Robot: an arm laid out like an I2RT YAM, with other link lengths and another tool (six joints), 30 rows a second.
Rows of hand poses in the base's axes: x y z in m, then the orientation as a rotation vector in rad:
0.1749 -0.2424 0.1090 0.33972 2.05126 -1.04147
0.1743 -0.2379 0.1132 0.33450 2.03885 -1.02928
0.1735 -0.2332 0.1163 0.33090 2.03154 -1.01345
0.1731 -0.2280 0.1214 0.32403 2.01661 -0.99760
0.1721 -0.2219 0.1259 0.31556 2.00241 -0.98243
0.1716 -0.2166 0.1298 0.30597 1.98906 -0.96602
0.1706 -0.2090 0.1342 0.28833 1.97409 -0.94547
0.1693 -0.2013 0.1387 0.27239 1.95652 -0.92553
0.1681 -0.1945 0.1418 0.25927 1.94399 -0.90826
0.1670 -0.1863 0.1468 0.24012 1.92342 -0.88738
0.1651 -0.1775 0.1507 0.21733 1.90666 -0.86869
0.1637 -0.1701 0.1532 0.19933 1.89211 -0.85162
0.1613 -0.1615 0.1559 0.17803 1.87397 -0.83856
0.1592 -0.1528 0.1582 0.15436 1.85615 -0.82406
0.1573 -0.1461 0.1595 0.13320 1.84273 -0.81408
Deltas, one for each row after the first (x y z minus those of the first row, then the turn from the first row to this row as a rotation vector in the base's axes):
-0.0006 0.0045 0.0042 0.00042 -0.01387 0.01113
-0.0014 0.0092 0.0073 0.00569 -0.02515 0.02197
-0.0018 0.0144 0.0124 0.00679 -0.04208 0.03635
-0.0028 0.0205 0.0169 0.00729 -0.05772 0.05145
-0.0033 0.0258 0.0208 0.00856 -0.07277 0.06779
-0.0043 0.0334 0.0252 0.00906 -0.08860 0.09194
-0.0056 0.0411 0.0297 0.00872 -0.10673 0.11515
-0.0068 0.0479 0.0328 0.00982 -0.12022 0.13439
-0.0079 0.0561 0.0378 0.00782 -0.14015 0.16098
-0.0098 0.0649 0.0417 0.00487 -0.15487 0.18857
-0.0112 0.0723 0.0442 0.00346 -0.16827 0.21174
-0.0136 0.0809 0.0469 -0.00313 -0.18226 0.23611
-0.0157 0.0896 0.0492 -0.00947 -0.19560 0.26285
-0.0176 0.0963 0.0505 -0.01600 -0.20416 0.28496

